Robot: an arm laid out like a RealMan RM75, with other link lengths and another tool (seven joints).
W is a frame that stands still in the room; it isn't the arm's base.
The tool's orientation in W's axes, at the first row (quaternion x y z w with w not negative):
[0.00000, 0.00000, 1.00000, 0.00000]
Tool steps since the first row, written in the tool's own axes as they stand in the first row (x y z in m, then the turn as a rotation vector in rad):
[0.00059, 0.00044, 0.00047, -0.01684, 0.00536, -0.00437]
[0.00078, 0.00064, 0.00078, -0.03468, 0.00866, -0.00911]
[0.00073, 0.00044, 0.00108, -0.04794, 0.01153, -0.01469]
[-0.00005, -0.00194, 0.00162, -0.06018, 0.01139, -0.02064]
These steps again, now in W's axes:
[-0.00059, -0.00044, 0.00047, 0.01684, -0.00536, -0.00437]
[-0.00078, -0.00064, 0.00078, 0.03468, -0.00866, -0.00911]
[-0.00073, -0.00044, 0.00108, 0.04794, -0.01153, -0.01469]
[0.00005, 0.00194, 0.00162, 0.06018, -0.01139, -0.02064]

